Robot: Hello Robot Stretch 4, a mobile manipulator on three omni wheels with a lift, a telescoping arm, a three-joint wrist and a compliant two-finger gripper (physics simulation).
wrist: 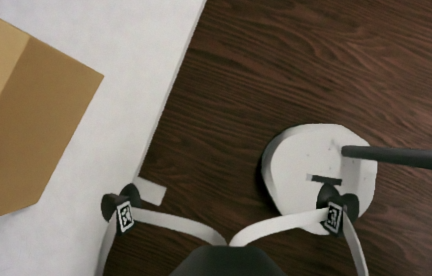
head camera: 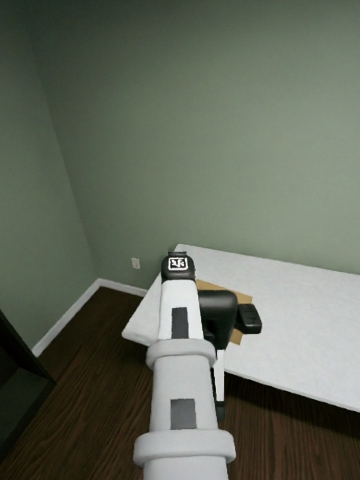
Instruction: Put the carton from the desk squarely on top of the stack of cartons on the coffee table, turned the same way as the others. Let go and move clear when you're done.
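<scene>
The tan carton rests on the white desk. In the head view the arm and wrist hide much of it; in the wrist view part of it shows at the left edge, turned at a slant. My gripper is open, with nothing between its fingers. In the wrist view its left fingertip is over the desk's edge and its right one is over a white rounded base, with floor between them. The carton is to the left of and apart from the fingers. The fingers are hidden in the head view. The coffee table and its stack do not show.
The white rounded base with a dark bar stands on the wood floor. A white desk foot shows by the left fingertip. A dark open cabinet stands at the left. Green walls meet behind the desk.
</scene>
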